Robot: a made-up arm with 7 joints. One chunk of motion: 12 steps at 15 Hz.
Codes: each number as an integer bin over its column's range. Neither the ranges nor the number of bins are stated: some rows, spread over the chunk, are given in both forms.
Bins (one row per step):
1: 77 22 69 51 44 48 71
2: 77 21 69 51 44 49 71
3: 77 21 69 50 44 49 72
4: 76 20 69 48 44 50 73
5: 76 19 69 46 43 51 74
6: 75 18 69 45 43 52 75
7: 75 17 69 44 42 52 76
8: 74 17 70 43 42 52 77
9: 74 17 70 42 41 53 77
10: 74 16 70 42 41 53 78
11: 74 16 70 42 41 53 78
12: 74 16 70 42 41 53 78
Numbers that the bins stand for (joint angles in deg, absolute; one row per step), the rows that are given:
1: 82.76 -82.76 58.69 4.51 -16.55 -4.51 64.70
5: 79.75 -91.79 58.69 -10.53 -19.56 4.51 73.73
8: 73.73 -97.81 61.69 -19.56 -22.57 7.52 82.76
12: 73.73 -100.82 61.69 -22.57 -25.58 10.53 85.77
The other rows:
2: 82.76 -85.77 58.69 4.51 -16.55 -1.50 64.70
3: 82.76 -85.77 58.69 1.50 -16.55 -1.50 67.71
4: 79.75 -88.78 58.69 -4.51 -16.55 1.50 70.72
6: 76.74 -94.80 58.69 -13.54 -19.56 7.52 76.74
7: 76.74 -97.81 58.69 -16.55 -22.57 7.52 79.75
9: 73.73 -97.81 61.69 -22.57 -25.58 10.53 82.76
10: 73.73 -100.82 61.69 -22.57 -25.58 10.53 85.77
11: 73.73 -100.82 61.69 -22.57 -25.58 10.53 85.77

